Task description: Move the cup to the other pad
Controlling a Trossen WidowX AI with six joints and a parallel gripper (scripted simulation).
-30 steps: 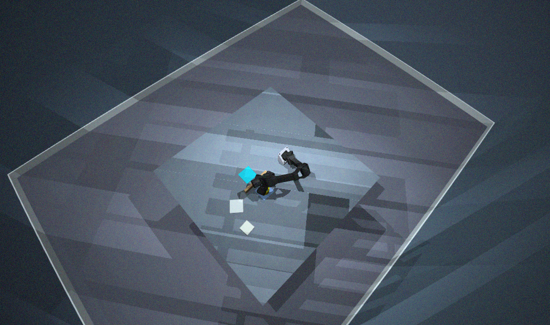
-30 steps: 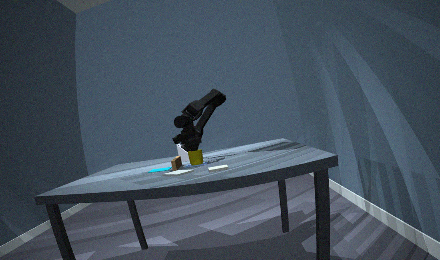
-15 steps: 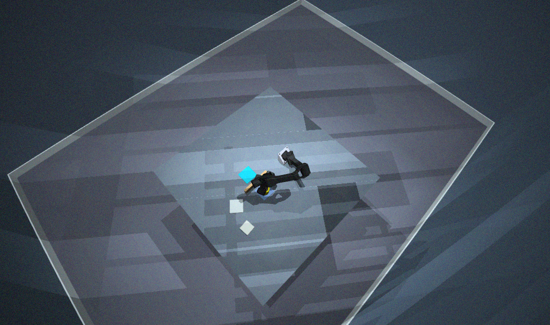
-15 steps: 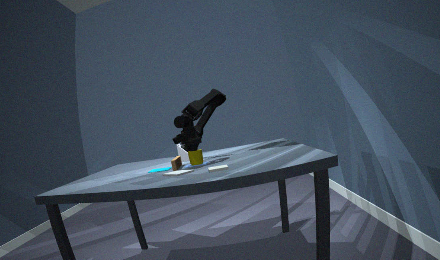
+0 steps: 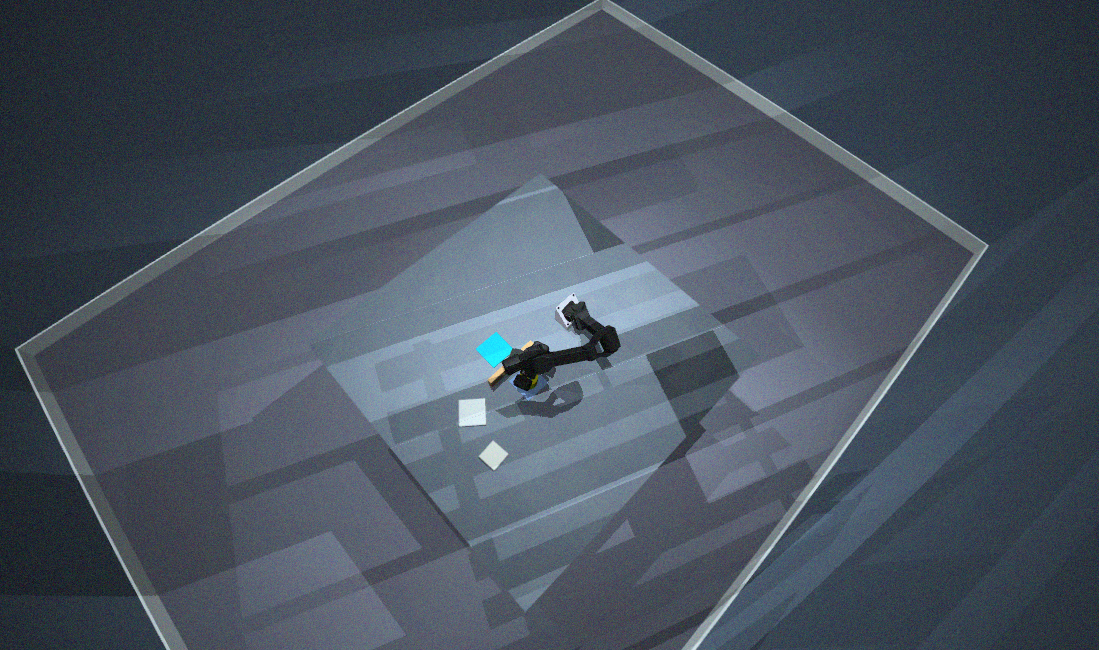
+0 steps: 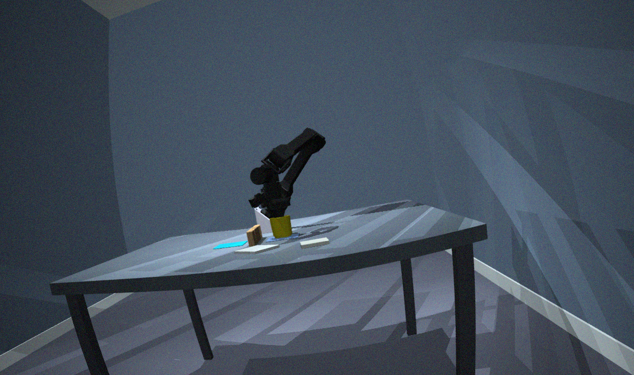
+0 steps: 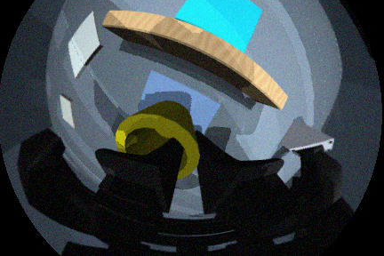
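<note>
Right now the pale blue pad is 3 cm ahead of my gripper tip, 1 cm to the left of it and 4 cm below it. Also, from my gripper tip: wooden block: 2 cm ahead, 9 cm to the right, 2 cm below; then yellow cup: 2 cm ahead, 1 cm to the left; then bright cyan pad: 2 cm ahead, 18 cm to the right, 4 cm below.
</note>
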